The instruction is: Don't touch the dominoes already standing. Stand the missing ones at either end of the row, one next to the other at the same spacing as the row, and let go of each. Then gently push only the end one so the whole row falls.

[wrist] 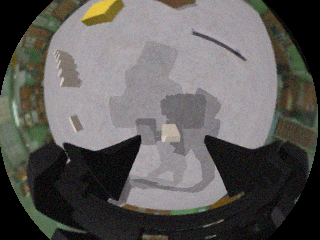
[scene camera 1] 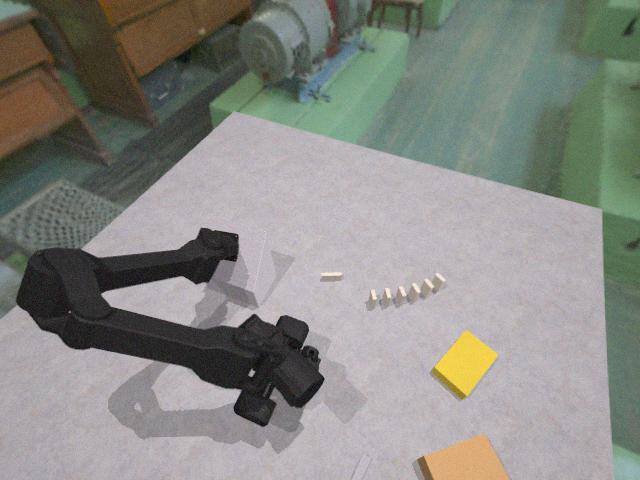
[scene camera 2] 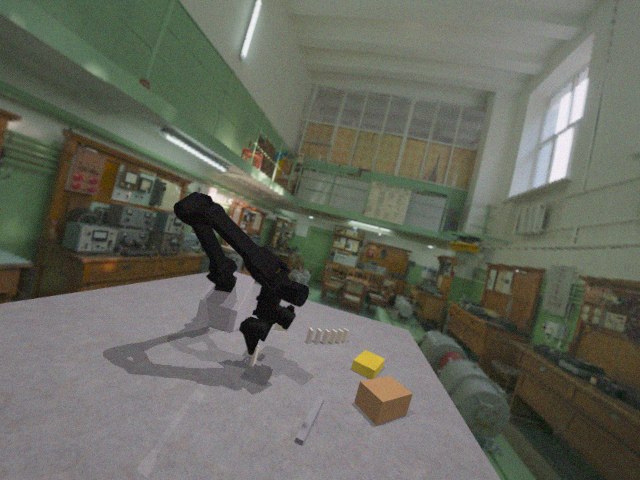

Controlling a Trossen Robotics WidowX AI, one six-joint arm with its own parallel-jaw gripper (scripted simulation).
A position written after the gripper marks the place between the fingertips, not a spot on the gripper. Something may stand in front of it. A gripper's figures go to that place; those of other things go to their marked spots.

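Scene:
A yellow block (scene camera 1: 463, 365) sits 82 cm from the lens, while the gripper (scene camera 1: 279, 379) is 75 cm from the lens.

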